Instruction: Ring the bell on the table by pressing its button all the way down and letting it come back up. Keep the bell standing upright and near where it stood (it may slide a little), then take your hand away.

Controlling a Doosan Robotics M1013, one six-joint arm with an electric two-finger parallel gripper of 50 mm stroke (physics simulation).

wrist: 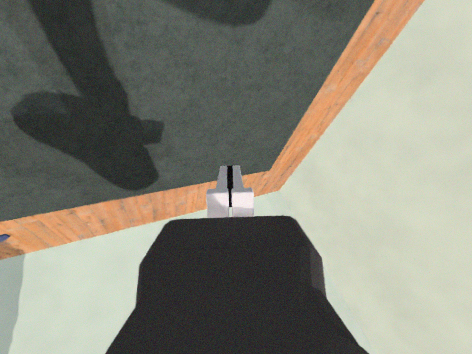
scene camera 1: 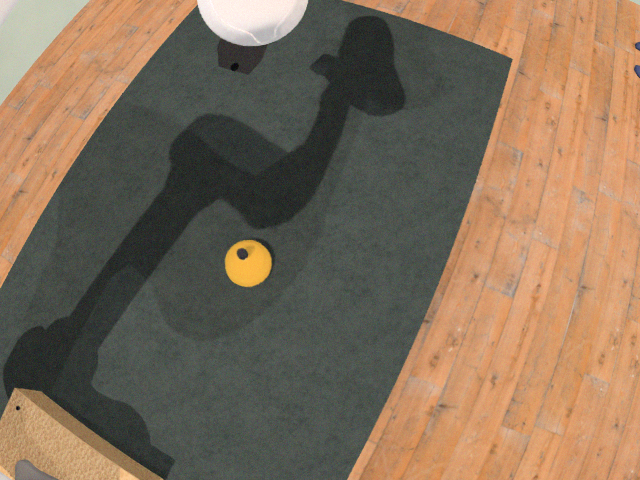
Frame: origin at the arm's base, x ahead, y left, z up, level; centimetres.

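Seen in the pictures: gripper, between the fingertips: (wrist: 230,178).
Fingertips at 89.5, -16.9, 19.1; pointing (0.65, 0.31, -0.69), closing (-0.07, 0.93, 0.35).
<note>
Offsets run from my fingertips to a thing's top centre, as dx, dy, dz. Level surfaces: height alone.
The bell {-32.0, -4.7, -20.2} (scene camera 1: 249,271) is a yellow dome with a small dark button {-32.0, -4.7, -20.2} (scene camera 1: 241,253) on top. It stands upright on the dark green-grey table top {dz -26.8} (scene camera 1: 336,310) in the scene view, and the button looks uncovered. The bell does not show in the wrist view. My gripper (wrist: 230,178) is shut and empty, its two grey fingertips together. In the scene view a dark part of the hand shows beneath the white arm end at the top, well apart from the bell; the fingertips cannot be made out there.
The white arm end (scene camera 1: 253,20) is at the top of the scene view. A tan block-like object (scene camera 1: 56,439) stands at the lower left. Arm shadows cross the table top. Wooden floor (scene camera 1: 558,258) (wrist: 115,215) lies beyond its edges. Blue feet show at the right edge.
</note>
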